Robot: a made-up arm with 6 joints.
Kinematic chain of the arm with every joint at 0, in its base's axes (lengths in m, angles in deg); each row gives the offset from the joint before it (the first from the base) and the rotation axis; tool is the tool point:
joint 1: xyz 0 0 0.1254 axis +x
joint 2: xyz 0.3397 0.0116 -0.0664 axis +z
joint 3: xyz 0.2 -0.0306 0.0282 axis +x
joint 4: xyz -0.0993 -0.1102 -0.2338 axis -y
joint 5: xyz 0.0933 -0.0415 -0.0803 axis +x
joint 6: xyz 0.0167 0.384 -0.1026 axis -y
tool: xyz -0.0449 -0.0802 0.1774
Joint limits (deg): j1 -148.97..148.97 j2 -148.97..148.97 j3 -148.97..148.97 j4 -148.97..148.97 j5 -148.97..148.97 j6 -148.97..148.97
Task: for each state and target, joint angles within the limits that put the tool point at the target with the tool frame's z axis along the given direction. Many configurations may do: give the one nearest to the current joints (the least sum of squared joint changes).
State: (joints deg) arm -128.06 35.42 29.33 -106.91 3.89 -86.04
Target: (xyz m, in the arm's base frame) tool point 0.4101 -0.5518 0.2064 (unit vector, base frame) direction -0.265 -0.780 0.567
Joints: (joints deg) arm -123.90 5.96 28.44 -130.46 53.55 -54.61
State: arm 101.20 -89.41 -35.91 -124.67 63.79 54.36
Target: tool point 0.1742 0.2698 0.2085 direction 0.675 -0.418 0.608
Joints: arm 104.95 -60.07 -70.87 -89.18 15.96 105.20
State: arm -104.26 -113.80 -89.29 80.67 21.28 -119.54
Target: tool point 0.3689 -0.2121 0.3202 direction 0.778 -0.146 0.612
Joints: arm -94.38 -92.66 -81.52 85.39 31.77 -125.90
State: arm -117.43 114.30 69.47 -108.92 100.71 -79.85
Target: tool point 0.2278 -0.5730 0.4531 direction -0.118 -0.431 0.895
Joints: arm -148.68 114.37 25.94 -87.22 106.00 -71.83
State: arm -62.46 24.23 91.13 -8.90 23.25 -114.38
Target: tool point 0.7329 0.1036 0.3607 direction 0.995 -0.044 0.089
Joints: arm -24.66 -4.43 139.26 2.91 22.61 -96.09
